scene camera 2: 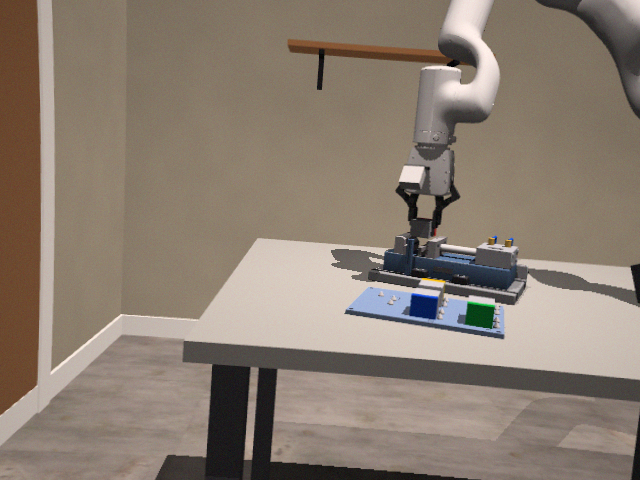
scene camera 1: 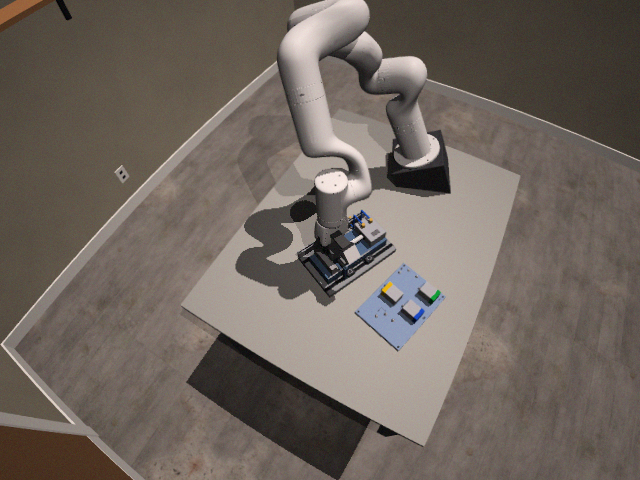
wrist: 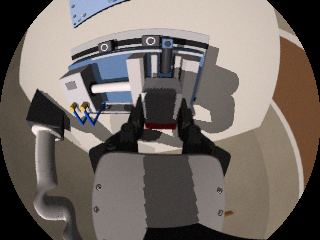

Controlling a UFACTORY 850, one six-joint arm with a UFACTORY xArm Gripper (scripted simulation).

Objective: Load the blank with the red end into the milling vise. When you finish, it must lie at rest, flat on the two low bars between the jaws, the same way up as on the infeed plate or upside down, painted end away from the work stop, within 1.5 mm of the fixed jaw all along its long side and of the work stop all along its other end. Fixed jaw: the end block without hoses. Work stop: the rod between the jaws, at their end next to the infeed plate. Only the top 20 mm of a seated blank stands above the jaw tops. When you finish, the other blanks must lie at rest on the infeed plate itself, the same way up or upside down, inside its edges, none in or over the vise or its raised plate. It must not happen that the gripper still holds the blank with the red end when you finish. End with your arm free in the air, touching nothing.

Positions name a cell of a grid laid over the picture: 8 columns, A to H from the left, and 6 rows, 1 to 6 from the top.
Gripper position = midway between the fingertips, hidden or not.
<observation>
I see my gripper (scene camera 2: F3), a blue-ended blank (scene camera 2: F4), a green-ended blank (scene camera 2: G4) and a red-ended blank (wrist: E3).
My gripper also shows in the wrist view (wrist: E3). The wrist view does not show the blue-ended blank: it is out of frame. The wrist view does not show the green-ended blank: it is out of frame.
</observation>
